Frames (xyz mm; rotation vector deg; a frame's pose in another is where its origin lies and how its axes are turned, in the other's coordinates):
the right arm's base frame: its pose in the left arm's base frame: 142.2 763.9 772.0 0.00 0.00 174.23
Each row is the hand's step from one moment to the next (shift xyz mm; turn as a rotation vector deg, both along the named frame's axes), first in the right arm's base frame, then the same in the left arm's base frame.
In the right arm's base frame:
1: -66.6 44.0 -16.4 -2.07 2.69 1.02
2: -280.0 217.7 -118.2 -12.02 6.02 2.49
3: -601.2 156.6 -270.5 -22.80 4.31 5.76
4: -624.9 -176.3 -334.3 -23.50 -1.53 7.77
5: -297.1 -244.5 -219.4 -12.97 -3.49 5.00
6: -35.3 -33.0 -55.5 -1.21 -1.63 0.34
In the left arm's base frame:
1: 61.8 -50.5 -16.4 1.79 -2.88 1.02
2: 256.7 -244.7 -118.2 11.35 -7.20 2.49
3: 582.4 -216.2 -270.5 22.25 -6.58 5.76
4: 639.5 112.6 -334.3 23.53 -0.84 7.77
5: 320.2 213.4 -219.4 13.26 2.17 5.00
6: 38.4 29.3 -55.5 1.37 1.50 0.34

